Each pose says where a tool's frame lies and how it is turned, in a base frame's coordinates. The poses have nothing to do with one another.
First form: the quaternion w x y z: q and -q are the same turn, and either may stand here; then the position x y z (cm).
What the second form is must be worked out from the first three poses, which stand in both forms.
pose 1, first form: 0.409 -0.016 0.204 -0.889 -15.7 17.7 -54.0
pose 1, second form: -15.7 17.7 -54.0 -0.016 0.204 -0.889 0.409
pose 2, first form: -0.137 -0.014 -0.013 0.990 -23.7 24.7 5.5
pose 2, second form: -23.7 24.7 5.5 0.014 0.013 -0.990 0.137
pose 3, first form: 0.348 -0.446 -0.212 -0.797 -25.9 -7.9 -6.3
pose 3, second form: -25.9 -7.9 -6.3 -0.446 -0.212 -0.797 0.348
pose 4, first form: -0.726 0.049 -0.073 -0.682 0.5 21.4 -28.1
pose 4, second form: 0.5 21.4 -28.1 -0.049 0.073 0.682 0.726
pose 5, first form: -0.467 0.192 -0.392 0.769 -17.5 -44.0 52.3
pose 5, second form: -17.5 -44.0 52.3 -0.192 0.392 -0.769 0.467
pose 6, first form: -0.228 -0.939 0.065 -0.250 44.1 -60.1 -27.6
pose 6, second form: 44.1 -60.1 -27.6 0.939 -0.065 0.250 0.228
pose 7, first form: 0.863 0.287 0.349 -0.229 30.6 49.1 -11.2
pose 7, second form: 30.6 49.1 -11.2 0.287 0.349 -0.229 0.863
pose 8, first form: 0.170 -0.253 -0.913 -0.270 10.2 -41.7 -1.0
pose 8, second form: 10.2 -41.7 -1.0 -0.253 -0.913 -0.270 0.170
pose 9, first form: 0.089 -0.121 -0.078 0.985 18.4 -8.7 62.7
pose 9, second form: 18.4 -8.7 62.7 -0.121 -0.078 0.985 0.089
